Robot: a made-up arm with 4 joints. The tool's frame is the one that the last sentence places.
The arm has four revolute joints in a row. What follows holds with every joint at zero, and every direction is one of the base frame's. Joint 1 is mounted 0.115 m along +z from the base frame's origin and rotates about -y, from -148.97 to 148.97 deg. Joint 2 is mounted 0.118 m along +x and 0.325 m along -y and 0.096 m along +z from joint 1 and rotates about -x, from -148.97 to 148.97 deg. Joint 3 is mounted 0.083 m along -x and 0.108 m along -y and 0.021 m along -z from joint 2 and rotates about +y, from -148.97 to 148.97 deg. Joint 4 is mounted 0.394 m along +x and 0.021 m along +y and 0.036 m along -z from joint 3 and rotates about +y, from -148.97 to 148.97 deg. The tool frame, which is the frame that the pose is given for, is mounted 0.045 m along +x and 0.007 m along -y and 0.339 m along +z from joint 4; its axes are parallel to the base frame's.
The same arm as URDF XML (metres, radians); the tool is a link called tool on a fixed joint. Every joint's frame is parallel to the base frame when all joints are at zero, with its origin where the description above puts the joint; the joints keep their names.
<robot name="arm">
  <joint name="joint 1" type="revolute">
    <parent link="base_link"/>
    <child link="link1"/>
    <origin xyz="0 0 0.115" rpy="0 0 0"/>
    <axis xyz="0 -1 0"/>
    <limit lower="-2.6" upper="2.6"/>
  </joint>
  <joint name="joint 2" type="revolute">
    <parent link="link1"/>
    <child link="link2"/>
    <origin xyz="0.118 -0.325 0.096" rpy="0 0 0"/>
    <axis xyz="-1 0 0"/>
    <limit lower="-2.6" upper="2.6"/>
  </joint>
  <joint name="joint 3" type="revolute">
    <parent link="link2"/>
    <child link="link3"/>
    <origin xyz="-0.083 -0.108 -0.021" rpy="0 0 0"/>
    <axis xyz="0 1 0"/>
    <limit lower="-2.6" upper="2.6"/>
  </joint>
  <joint name="joint 4" type="revolute">
    <parent link="link3"/>
    <child link="link4"/>
    <origin xyz="0.394 0.021 -0.036" rpy="0 0 0"/>
    <axis xyz="0 1 0"/>
    <limit lower="-2.6" upper="2.6"/>
  </joint>
  <joint name="tool_fixed" type="fixed">
    <parent link="link4"/>
    <child link="tool"/>
    <origin xyz="0.045 -0.007 0.339" rpy="0 0 0"/>
  </joint>
  <link name="base_link"/>
  <link name="link1"/>
  <link name="link2"/>
  <link name="link3"/>
  <link name="link4"/>
  <link name="tool"/>
</robot>

